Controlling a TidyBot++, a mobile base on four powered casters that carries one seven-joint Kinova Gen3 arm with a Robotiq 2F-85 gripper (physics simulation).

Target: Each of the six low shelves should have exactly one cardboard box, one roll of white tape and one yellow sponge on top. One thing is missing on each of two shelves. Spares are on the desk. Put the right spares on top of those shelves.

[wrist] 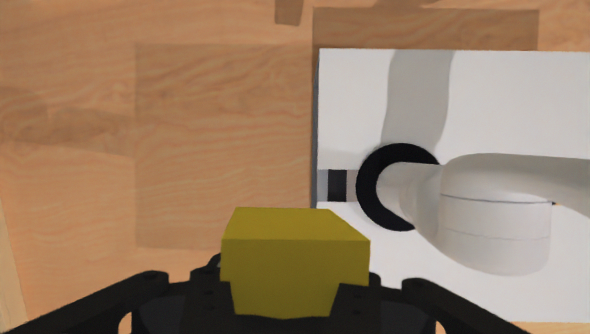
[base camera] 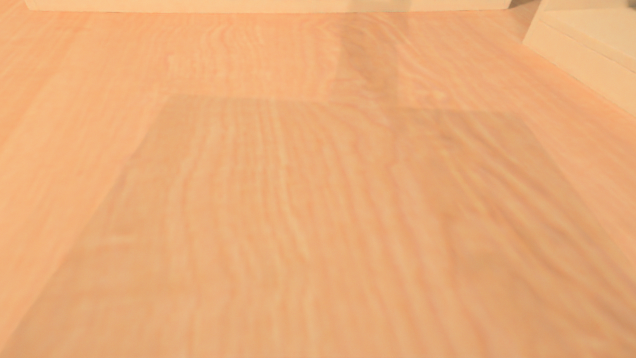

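My gripper (wrist: 286,264) is shut on a yellow sponge (wrist: 295,265), at the bottom middle of the wrist view. The sponge is held above the wooden floor, beside the robot's own white base. Part of a pale low piece (base camera: 250,5) crosses the top of the base view, and part of another pale piece (base camera: 590,60) shows at the upper right; too little of them shows to tell whether they are shelves. Boxes, tape rolls and the desk do not show in either view.
The robot's white base top (wrist: 500,100), with the arm's mount (wrist: 367,185) on it, fills the right of the wrist view. A pale edge (wrist: 7,280) shows at the lower left. Shadows lie across the wooden floor (base camera: 300,200) (wrist: 220,145).
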